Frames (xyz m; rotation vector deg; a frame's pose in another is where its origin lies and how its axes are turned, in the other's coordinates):
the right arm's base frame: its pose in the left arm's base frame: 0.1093 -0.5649 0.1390 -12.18 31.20 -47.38
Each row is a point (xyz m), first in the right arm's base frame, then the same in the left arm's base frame.
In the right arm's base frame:
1: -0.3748 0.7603 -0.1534
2: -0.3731 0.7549 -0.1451
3: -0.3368 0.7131 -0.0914
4: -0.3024 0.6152 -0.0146
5: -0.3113 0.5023 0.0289
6: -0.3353 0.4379 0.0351
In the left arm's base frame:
1: 0.3070 0.2250 -0.1420
2: 0.3089 0.2199 -0.1336
3: 0.3310 0.1635 -0.0859
4: 0.3285 0.0705 0.0036
5: 0.2748 0.0008 0.0871
6: 0.2237 -0.0244 0.1261

